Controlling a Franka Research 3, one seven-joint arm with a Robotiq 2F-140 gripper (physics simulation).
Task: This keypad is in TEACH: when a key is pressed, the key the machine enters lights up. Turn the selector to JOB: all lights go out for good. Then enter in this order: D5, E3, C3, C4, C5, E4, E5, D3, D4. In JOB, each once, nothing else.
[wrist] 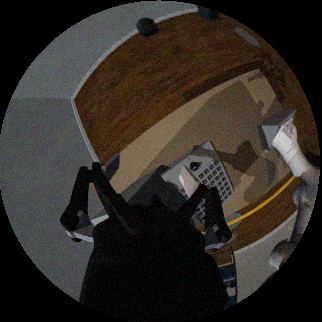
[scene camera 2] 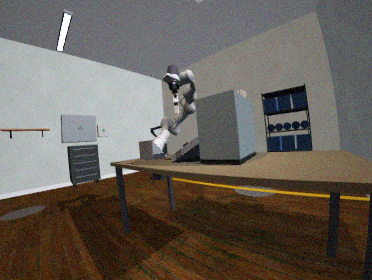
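Note:
The keypad (scene camera 2: 186,151) (wrist: 204,172) is a sloped grey panel on the table, with a grid of dark square keys (wrist: 215,177). The black round selector (wrist: 195,165) sits on the panel beside the keys. Its setting and the key labels are too small to read. I see no lit key. My gripper (scene camera 2: 176,109) (wrist: 150,166) is open and empty, high above the table. In the wrist view its pale right fingertip overlaps part of the panel and hides some keys; the gripper's dark body and right finger hide the panel's lower end.
A tall grey cabinet (scene camera 2: 225,127) stands on the table (scene camera 2: 295,167) close beside the keypad. A grey box (scene camera 2: 146,150) (wrist: 270,132) stands at the arm's base. A blue-bin shelf rack (scene camera 2: 308,120) stands by the wall. A yellow line (scene camera 2: 300,193) (wrist: 260,205) runs on the floor.

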